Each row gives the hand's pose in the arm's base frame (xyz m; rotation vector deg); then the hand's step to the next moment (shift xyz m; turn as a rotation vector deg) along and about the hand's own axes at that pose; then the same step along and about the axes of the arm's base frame.
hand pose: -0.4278 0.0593 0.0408 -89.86 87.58 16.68
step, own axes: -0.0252 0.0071 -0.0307 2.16 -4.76 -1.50
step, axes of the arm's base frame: -0.0240 -0.0037 0.0322 4.08 -3.34 1.35
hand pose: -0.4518 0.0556 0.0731 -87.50 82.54 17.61
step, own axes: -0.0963 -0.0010 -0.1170 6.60 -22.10 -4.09
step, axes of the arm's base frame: -0.0738 -0.0296 0.1290 19.22 -11.17 7.39
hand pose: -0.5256 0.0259 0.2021 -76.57 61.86 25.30
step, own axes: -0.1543 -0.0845 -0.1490 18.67 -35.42 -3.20
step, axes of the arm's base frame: -0.0622 -0.1102 0.1927 35.94 -17.30 4.76
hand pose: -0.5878 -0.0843 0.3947 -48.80 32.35 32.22
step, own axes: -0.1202 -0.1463 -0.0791 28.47 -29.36 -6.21
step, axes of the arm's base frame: -0.0083 -0.1702 0.1144 38.28 -14.26 -6.51
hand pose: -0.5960 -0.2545 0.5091 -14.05 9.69 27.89
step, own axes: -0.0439 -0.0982 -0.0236 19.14 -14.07 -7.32
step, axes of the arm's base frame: 0.0066 -0.1098 0.0059 22.69 -5.60 -8.48
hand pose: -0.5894 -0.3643 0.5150 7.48 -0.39 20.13
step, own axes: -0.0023 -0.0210 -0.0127 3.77 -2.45 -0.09
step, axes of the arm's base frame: 0.0049 -0.0187 -0.0153 4.38 -0.98 -0.29
